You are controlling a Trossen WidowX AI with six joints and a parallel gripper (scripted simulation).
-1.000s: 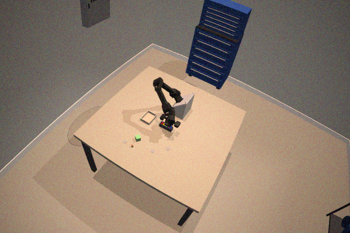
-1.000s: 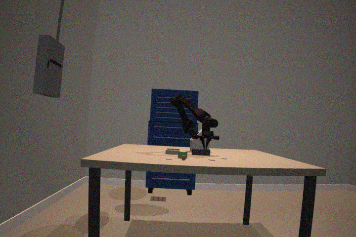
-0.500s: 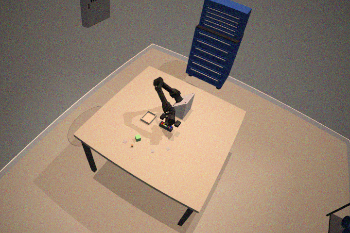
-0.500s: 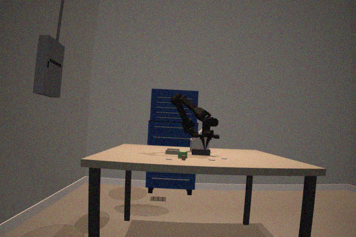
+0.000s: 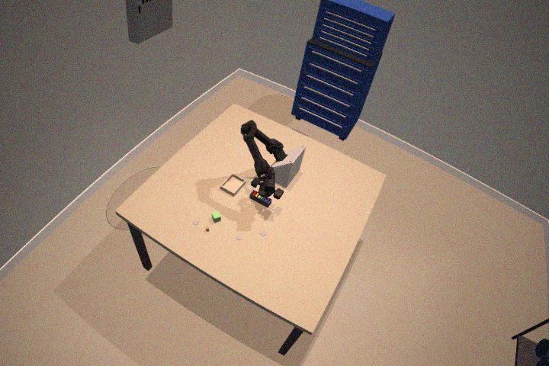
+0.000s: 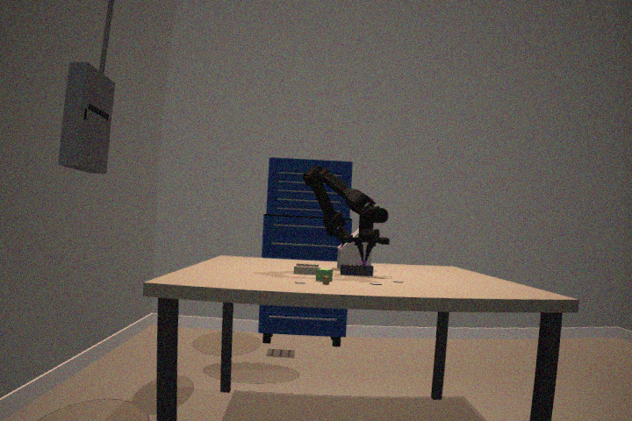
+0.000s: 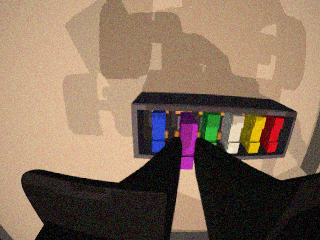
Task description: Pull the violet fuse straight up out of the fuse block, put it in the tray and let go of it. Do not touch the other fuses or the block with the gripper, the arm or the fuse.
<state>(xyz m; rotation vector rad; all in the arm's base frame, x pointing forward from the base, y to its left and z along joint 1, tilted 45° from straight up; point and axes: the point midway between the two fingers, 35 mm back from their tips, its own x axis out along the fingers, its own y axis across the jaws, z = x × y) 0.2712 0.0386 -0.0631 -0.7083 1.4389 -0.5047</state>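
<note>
My gripper tip is now 3 cm above the blue fuse and 2 cm to the right of it. From my gripper tip the other things lie so: green fuse 3 cm below, 2 cm to the right; then tray 22 cm to the right, 5 cm below, 2 cm ahead; then violet fuse 1 cm below.
</note>
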